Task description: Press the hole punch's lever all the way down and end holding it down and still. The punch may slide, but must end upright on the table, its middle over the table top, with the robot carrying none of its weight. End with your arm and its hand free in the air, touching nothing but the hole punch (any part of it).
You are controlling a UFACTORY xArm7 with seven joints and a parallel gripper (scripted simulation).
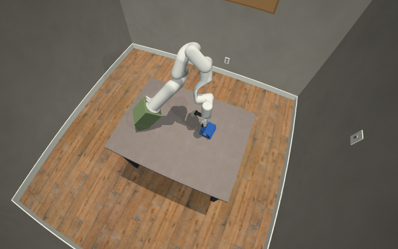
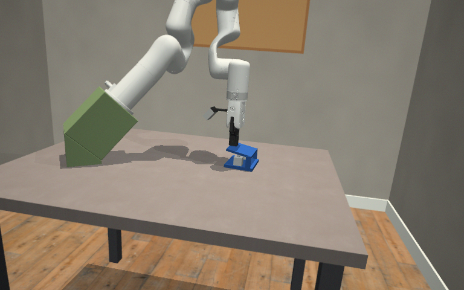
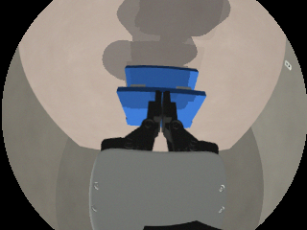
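Right now my hand is 3 cm short of the lever and 4 cm above it. Also, from my hand: blue hole punch (4 cm ahead, 6 cm below).
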